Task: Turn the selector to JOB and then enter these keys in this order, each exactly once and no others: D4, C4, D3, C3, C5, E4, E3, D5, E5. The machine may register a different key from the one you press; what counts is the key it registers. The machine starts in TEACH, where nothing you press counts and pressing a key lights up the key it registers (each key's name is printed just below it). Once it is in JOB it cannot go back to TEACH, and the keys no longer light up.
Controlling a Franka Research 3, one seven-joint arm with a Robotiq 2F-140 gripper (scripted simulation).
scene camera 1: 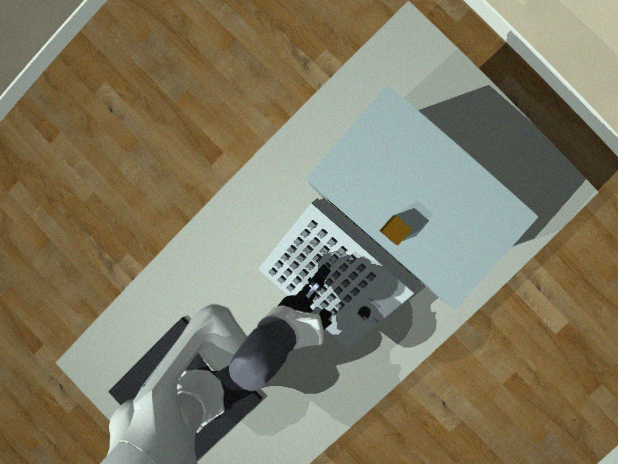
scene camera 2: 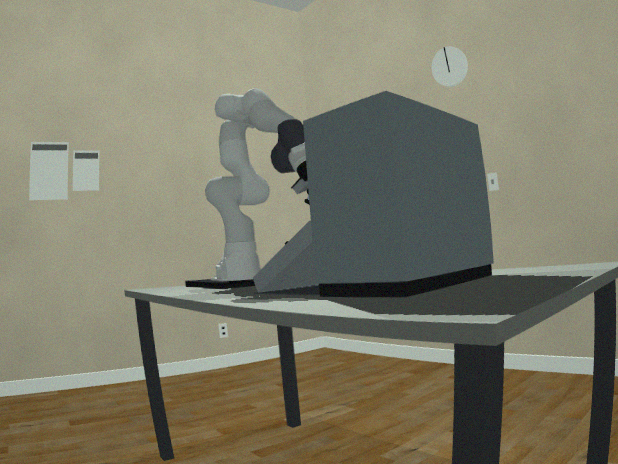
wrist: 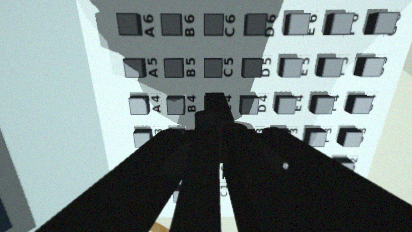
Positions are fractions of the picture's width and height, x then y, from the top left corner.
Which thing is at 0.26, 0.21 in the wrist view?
A keypad.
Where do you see a machine housing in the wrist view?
0.14, 0.65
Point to a machine housing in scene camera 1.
0.75, 0.48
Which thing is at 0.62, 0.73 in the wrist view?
My gripper.
